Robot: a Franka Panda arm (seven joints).
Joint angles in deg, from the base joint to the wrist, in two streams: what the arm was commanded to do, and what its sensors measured. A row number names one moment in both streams.
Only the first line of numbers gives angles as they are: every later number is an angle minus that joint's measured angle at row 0.
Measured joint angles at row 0: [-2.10 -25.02 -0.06 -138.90 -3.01 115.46 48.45]
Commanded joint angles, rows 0 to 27: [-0.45 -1.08 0.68 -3.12 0.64 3.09 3.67]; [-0.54 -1.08 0.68 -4.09 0.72 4.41 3.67]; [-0.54 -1.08 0.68 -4.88 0.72 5.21 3.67]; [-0.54 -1.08 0.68 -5.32 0.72 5.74 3.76]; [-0.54 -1.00 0.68 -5.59 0.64 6.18 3.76]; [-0.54 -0.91 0.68 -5.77 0.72 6.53 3.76]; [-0.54 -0.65 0.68 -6.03 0.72 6.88 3.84]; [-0.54 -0.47 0.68 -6.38 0.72 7.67 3.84]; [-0.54 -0.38 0.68 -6.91 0.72 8.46 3.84]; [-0.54 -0.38 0.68 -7.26 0.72 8.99 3.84]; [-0.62 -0.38 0.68 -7.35 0.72 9.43 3.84]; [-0.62 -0.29 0.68 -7.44 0.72 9.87 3.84]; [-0.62 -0.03 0.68 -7.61 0.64 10.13 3.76]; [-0.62 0.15 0.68 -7.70 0.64 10.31 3.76]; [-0.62 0.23 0.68 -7.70 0.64 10.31 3.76]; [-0.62 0.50 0.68 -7.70 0.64 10.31 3.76]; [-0.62 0.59 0.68 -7.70 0.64 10.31 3.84]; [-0.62 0.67 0.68 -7.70 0.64 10.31 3.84]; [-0.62 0.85 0.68 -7.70 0.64 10.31 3.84]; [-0.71 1.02 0.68 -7.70 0.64 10.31 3.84]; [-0.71 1.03 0.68 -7.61 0.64 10.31 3.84]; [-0.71 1.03 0.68 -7.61 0.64 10.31 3.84]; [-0.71 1.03 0.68 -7.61 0.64 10.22 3.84]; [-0.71 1.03 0.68 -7.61 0.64 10.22 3.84]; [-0.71 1.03 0.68 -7.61 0.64 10.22 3.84]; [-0.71 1.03 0.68 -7.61 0.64 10.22 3.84]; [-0.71 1.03 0.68 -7.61 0.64 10.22 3.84]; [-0.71 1.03 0.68 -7.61 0.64 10.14 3.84]
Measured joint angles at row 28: [-0.36 0.58 0.01 -7.20 0.00 8.88 3.06]
